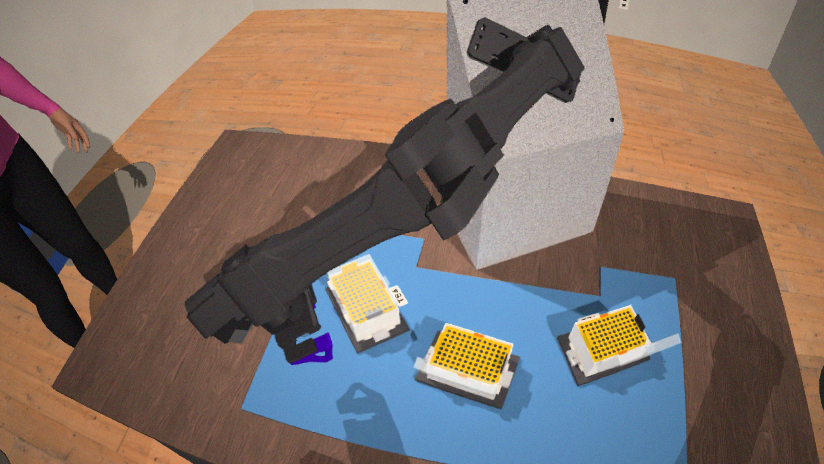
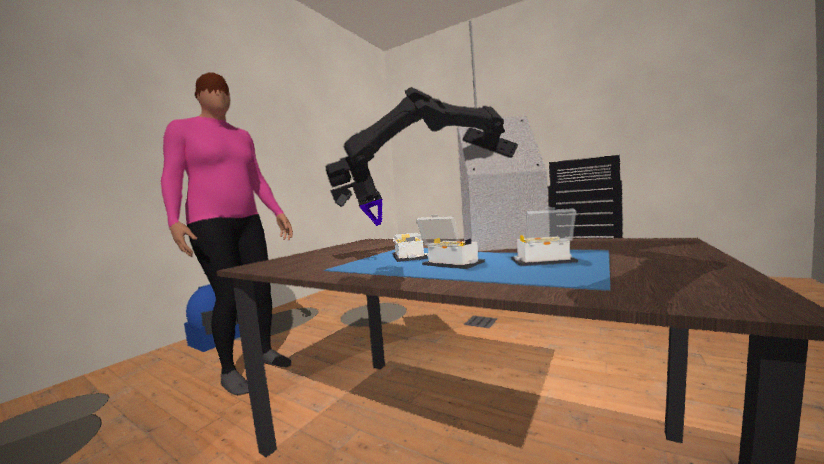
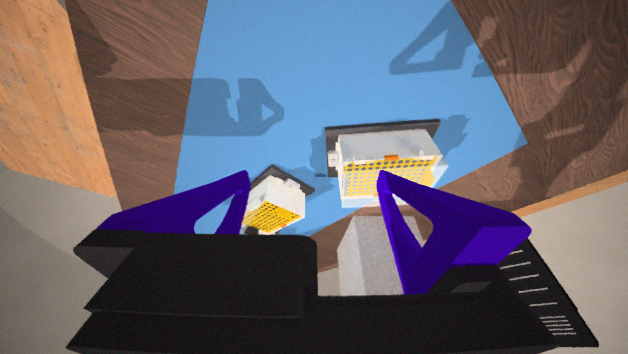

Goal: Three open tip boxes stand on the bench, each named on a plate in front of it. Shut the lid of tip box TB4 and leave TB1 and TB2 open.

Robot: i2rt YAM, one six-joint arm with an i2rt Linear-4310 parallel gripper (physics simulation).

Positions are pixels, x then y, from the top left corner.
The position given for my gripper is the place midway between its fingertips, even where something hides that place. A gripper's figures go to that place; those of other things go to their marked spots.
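My gripper (image 1: 319, 333), 0.74 m from the lens. Blue mat (image 1: 371, 398), 0.83 m from the lens.
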